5 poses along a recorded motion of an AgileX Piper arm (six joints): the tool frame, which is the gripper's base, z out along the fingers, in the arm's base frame.
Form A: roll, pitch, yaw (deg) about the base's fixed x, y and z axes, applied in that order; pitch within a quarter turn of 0, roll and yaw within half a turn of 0; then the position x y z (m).
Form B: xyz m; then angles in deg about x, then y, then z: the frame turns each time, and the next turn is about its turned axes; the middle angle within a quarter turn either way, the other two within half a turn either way. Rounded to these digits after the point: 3 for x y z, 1 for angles.
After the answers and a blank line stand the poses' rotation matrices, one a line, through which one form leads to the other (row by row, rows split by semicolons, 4 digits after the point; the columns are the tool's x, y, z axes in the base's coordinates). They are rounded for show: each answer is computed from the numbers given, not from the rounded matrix.
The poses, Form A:
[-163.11 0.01 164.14 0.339 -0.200 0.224]
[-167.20 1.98 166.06 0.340 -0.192 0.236]
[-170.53 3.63 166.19 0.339 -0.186 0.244]
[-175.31 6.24 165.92 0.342 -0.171 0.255]
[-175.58 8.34 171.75 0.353 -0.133 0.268]
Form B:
[0.339 -0.200 0.224 163.7 -4.5 -164.8]
[0.340 -0.192 0.236 167.1 -1.2 -166.0]
[0.339 -0.186 0.244 169.9 1.2 -165.8]
[0.342 -0.171 0.255 173.9 4.9 -165.4]
[0.353 -0.133 0.268 174.4 7.6 -171.1]

-0.9619 0.2615 -0.0792; 0.2733 0.9204 -0.2795; -0.0002 -0.2905 -0.9569
-0.9700 0.2423 -0.0207; 0.2408 0.9446 -0.2231; -0.0346 -0.2214 -0.9746
-0.9691 0.2456 0.0214; 0.2382 0.9554 -0.1747; -0.0633 -0.1642 -0.9844
-0.9642 0.2511 0.0852; 0.2418 0.9645 -0.1057; -0.1087 -0.0813 -0.9907
-0.9792 0.1541 0.1321; 0.1420 0.9851 -0.0970; -0.1450 -0.0763 -0.9865

